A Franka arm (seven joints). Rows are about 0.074 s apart.
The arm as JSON. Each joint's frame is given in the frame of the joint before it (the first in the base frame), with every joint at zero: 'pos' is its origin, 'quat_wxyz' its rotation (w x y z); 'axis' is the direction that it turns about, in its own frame. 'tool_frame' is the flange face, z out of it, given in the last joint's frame.
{
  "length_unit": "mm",
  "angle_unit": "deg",
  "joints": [
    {
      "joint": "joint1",
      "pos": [
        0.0,
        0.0,
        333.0
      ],
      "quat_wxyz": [
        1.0,
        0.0,
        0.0,
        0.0
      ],
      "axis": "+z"
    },
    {
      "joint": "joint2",
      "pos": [
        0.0,
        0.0,
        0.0
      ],
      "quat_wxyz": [
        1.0,
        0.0,
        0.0,
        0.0
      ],
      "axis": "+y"
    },
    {
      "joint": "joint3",
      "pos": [
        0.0,
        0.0,
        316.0
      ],
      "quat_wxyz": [
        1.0,
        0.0,
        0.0,
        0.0
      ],
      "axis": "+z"
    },
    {
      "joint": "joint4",
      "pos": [
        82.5,
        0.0,
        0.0
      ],
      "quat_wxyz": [
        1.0,
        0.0,
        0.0,
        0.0
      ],
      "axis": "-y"
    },
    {
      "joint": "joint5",
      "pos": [
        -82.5,
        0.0,
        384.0
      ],
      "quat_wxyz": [
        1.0,
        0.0,
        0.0,
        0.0
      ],
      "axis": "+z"
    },
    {
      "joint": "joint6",
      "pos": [
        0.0,
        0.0,
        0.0
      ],
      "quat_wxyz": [
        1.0,
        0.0,
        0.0,
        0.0
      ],
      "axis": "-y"
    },
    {
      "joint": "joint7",
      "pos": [
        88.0,
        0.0,
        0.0
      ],
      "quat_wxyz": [
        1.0,
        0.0,
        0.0,
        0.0
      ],
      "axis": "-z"
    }
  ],
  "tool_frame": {
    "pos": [
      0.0,
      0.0,
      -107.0
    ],
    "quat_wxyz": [
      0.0,
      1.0,
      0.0,
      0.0
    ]
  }
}
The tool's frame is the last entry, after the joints.
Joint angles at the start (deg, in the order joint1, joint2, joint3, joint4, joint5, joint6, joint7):
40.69 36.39 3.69 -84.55 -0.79 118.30 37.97
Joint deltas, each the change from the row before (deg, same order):
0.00 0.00 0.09 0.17 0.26 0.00 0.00
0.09 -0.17 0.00 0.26 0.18 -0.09 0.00
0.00 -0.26 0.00 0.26 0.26 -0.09 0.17
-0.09 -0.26 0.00 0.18 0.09 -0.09 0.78
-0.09 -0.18 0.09 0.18 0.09 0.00 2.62
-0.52 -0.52 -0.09 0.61 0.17 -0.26 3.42
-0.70 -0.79 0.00 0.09 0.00 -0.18 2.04
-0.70 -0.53 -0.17 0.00 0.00 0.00 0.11
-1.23 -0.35 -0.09 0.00 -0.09 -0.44 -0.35
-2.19 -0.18 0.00 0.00 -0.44 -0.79 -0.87
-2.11 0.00 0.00 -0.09 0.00 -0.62 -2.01
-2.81 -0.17 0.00 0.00 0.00 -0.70 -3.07
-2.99 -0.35 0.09 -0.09 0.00 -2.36 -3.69
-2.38 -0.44 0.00 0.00 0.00 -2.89 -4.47
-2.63 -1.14 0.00 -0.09 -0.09 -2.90 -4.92
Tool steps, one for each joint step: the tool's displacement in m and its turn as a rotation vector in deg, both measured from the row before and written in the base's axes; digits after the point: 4 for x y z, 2 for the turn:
-0.0003 0.0013 0.0014 0.32 0.07 -0.07
-0.0001 0.0015 0.0040 0.34 -0.14 -0.01
0.0006 0.0008 0.0052 0.44 -0.16 -0.31
0.0012 -0.0004 0.0045 0.25 -0.20 -0.92
0.0007 0.0004 0.0037 0.23 -0.14 -2.69
0.0065 -0.0041 0.0110 0.53 -0.50 -4.10
0.0059 -0.0064 0.0103 0.39 -0.47 -2.73
0.0069 -0.0078 0.0065 0.26 -0.47 -0.95
0.0100 -0.0129 0.0036 -0.17 -0.04 -0.90
0.0163 -0.0224 0.0010 -0.69 0.18 -1.10
0.0146 -0.0217 -0.0017 -0.40 0.52 -0.08
0.0186 -0.0294 0.0010 -0.24 0.37 0.28
0.0147 -0.0331 0.0001 -0.93 1.76 0.85
0.0090 -0.0282 0.0013 -0.88 2.16 2.16
0.0083 -0.0315 0.0092 -0.42 1.70 2.38

